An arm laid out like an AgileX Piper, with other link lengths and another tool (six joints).
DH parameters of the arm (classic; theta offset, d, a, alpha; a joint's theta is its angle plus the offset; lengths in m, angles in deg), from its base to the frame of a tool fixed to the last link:
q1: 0 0.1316 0 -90
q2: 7.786 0 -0.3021 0
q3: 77.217 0 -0.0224 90
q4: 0 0.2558 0 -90
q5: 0 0 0 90
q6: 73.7 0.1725 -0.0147 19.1
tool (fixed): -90 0.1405 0 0
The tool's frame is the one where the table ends.
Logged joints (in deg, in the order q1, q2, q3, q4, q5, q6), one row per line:
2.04 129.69 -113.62 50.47 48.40 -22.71
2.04 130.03 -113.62 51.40 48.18 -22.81
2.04 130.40 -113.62 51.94 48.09 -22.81
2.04 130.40 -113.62 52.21 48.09 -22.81
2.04 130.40 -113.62 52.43 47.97 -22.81
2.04 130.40 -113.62 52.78 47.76 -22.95
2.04 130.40 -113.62 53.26 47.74 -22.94
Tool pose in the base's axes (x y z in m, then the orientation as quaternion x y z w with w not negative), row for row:
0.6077 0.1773 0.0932 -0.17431 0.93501 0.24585 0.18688
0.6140 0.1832 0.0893 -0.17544 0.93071 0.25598 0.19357
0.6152 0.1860 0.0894 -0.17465 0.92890 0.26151 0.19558
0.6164 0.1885 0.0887 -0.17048 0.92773 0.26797 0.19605
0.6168 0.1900 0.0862 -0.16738 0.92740 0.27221 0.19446
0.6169 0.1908 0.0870 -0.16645 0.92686 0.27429 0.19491
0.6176 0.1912 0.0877 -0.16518 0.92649 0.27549 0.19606
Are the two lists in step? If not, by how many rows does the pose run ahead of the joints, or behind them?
The pose runs 2 rows behind the joints: the pose in row i belongs to the joints in row i - 2.
